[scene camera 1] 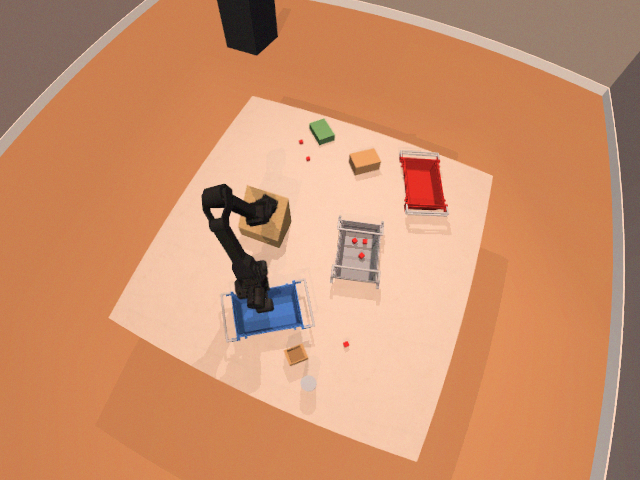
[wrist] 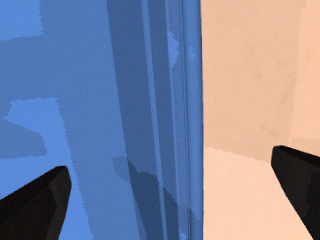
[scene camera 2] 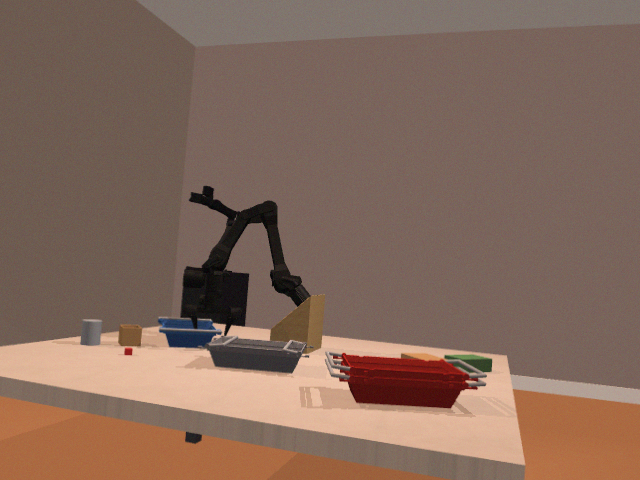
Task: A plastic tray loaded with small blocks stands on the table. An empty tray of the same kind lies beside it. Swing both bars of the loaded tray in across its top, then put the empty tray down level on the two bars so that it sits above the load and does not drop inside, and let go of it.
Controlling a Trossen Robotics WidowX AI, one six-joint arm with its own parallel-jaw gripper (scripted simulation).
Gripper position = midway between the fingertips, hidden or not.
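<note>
My gripper (scene camera 2: 210,337) open, holding nothing. Gripper visible in the wrist view too (wrist: 172,166).
</note>
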